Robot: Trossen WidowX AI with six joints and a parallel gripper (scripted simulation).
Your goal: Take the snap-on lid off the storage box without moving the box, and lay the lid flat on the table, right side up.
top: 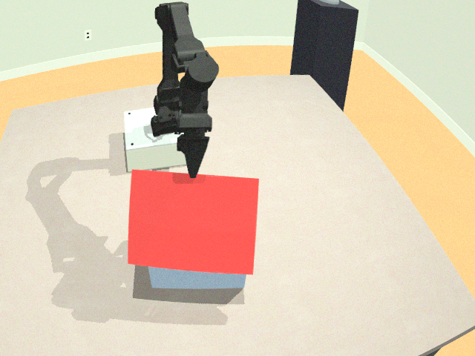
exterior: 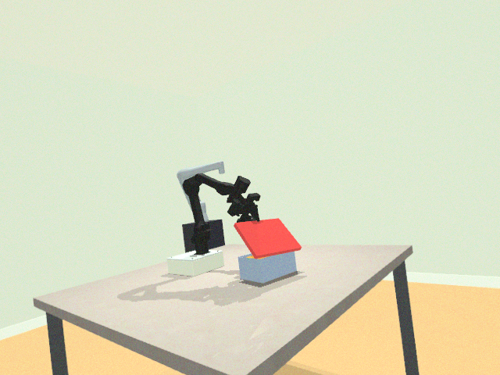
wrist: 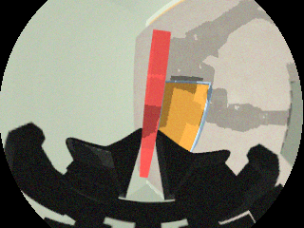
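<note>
The red lid is 60 mm ahead of my gripper tip, 50 mm below it and 20 mm to the right of it. From my gripper tip the other things lie so: storage box (180 mm below, 30 mm ahead).
</note>
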